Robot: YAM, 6 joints.
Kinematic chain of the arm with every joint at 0, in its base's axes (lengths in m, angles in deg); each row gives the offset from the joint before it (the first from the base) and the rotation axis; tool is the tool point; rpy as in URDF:
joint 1: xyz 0 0 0.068 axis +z
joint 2: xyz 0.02 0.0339 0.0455 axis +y
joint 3: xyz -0.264 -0.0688 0 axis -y
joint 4: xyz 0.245 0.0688 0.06 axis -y
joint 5: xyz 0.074 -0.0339 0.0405 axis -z
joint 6: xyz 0.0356 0 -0.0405 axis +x
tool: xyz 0 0 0 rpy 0 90 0
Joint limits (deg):
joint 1: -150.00..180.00
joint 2: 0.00..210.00
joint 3: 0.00..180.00
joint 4: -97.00..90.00
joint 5: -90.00..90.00
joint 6: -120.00..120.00
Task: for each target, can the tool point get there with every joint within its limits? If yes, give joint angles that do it. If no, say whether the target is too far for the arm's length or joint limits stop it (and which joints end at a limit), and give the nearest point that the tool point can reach.
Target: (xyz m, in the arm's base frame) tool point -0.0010 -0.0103 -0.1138
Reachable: yes | joints 132.25 187.18 37.27 -19.75 -12.54 -6.70
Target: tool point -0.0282 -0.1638 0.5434
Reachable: yes | joints -89.46 77.72 125.46 -79.82 56.52 40.41
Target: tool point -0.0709 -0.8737 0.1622
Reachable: no: too far | nearest point -0.0522 -0.6427 0.1490 | short by 0.232 m
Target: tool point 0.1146 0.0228 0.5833
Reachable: yes | joints -4.29 66.48 117.63 -51.58 -61.43 32.23
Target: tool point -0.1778 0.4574 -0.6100
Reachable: no: too far | nearest point -0.1397 0.3595 -0.3534 | short by 0.277 m
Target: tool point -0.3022 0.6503 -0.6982
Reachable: no: too far | nearest point -0.1913 0.4117 -0.3164 | short by 0.464 m
